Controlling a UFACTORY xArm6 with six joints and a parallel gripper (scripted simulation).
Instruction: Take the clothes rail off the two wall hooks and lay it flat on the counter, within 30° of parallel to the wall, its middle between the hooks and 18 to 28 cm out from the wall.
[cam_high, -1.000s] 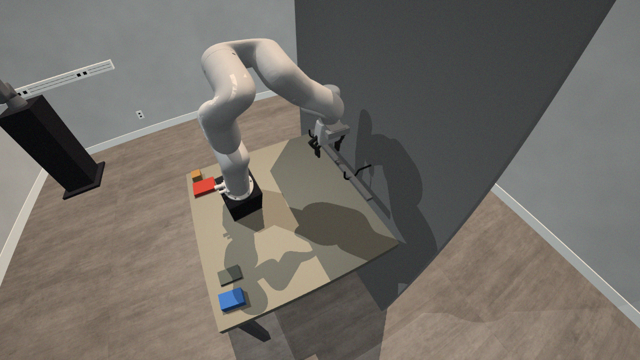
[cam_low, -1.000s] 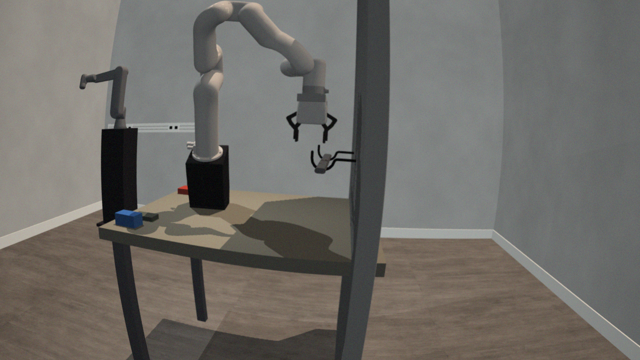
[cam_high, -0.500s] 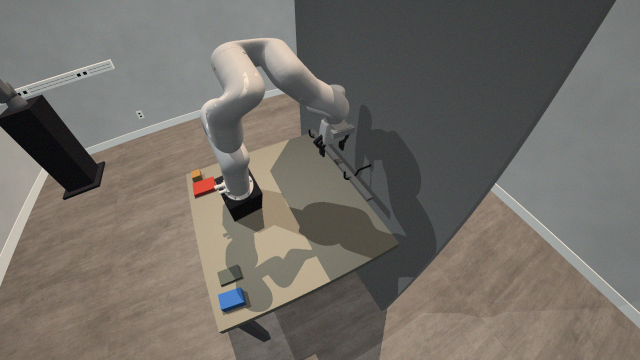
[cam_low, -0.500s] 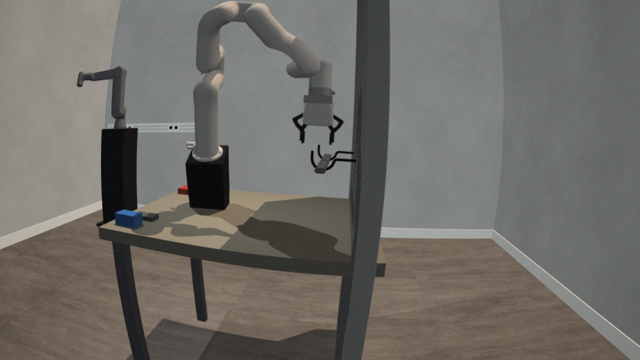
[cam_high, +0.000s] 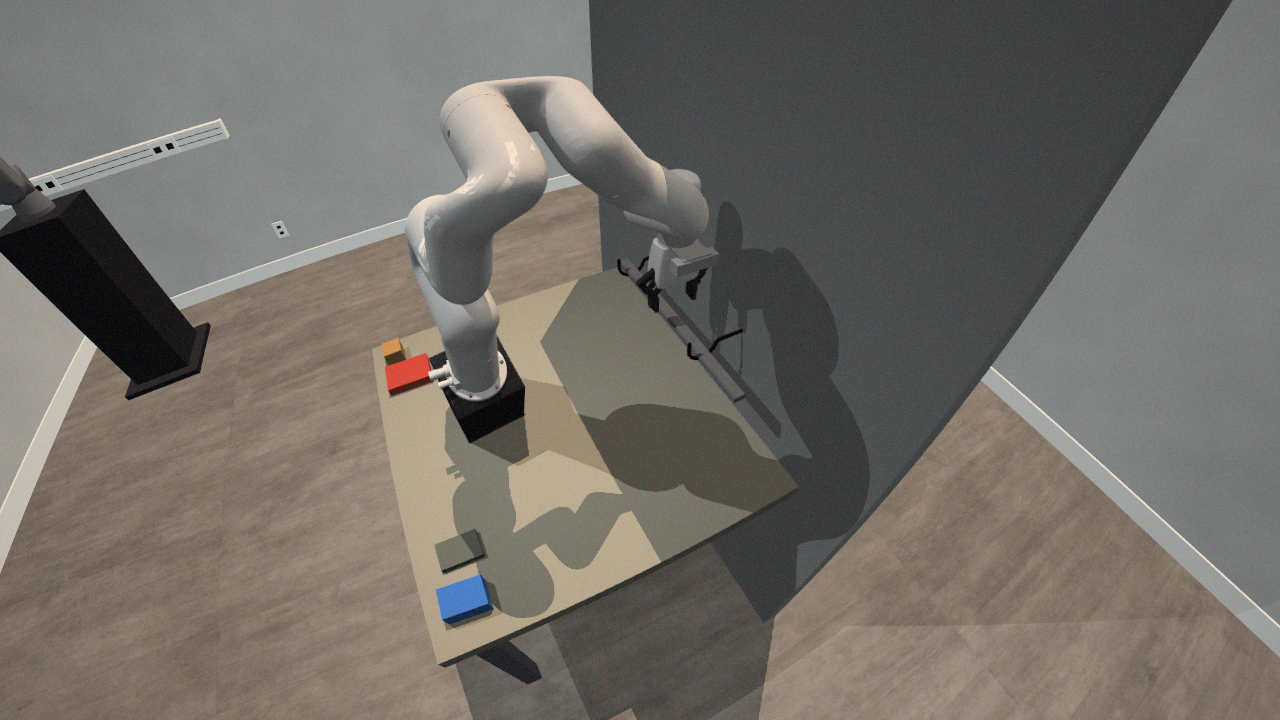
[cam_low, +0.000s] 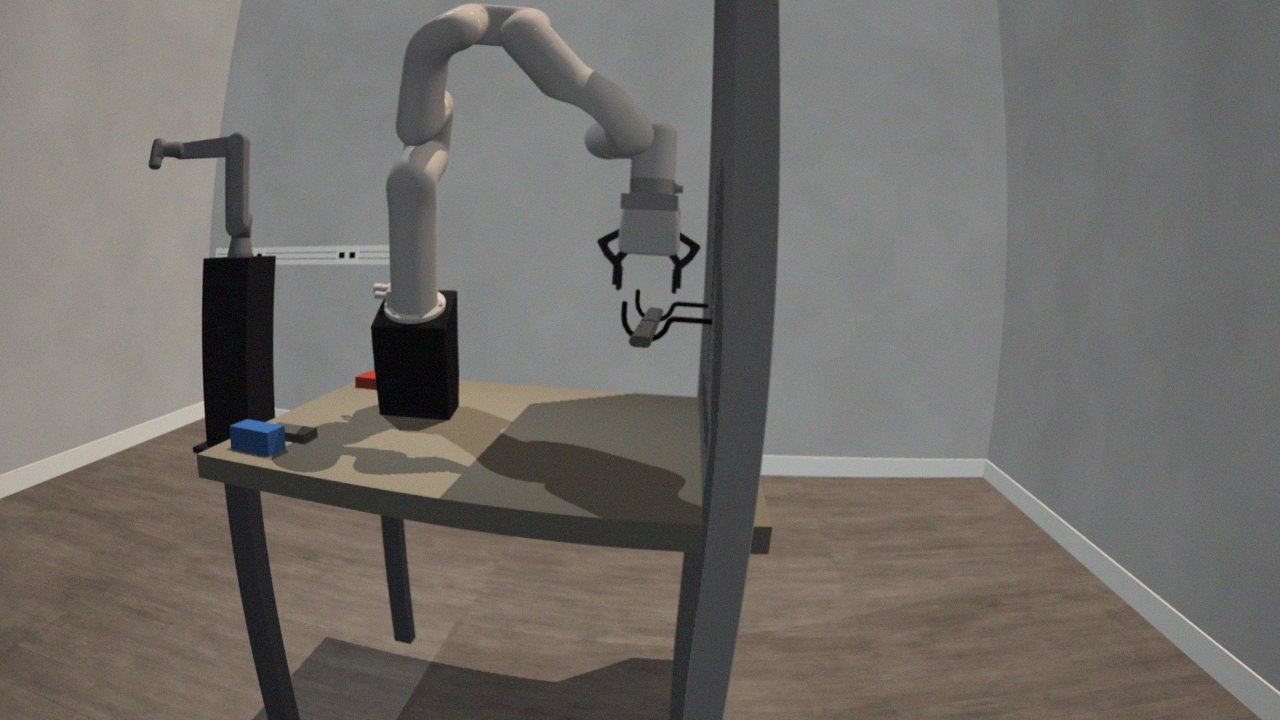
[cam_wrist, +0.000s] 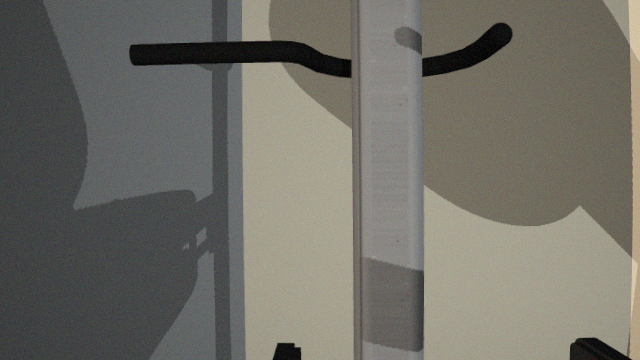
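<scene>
Right now the clothes rail is 10 mm ahead of my hand and 60 mm below it. Round my hand: blue block (620 mm behind, 300 mm to the right, 250 mm below); wall panel (130 mm ahead, 50 mm to the left, 150 mm above); grey pad (600 mm behind, 200 mm to the right, 260 mm below).
</scene>
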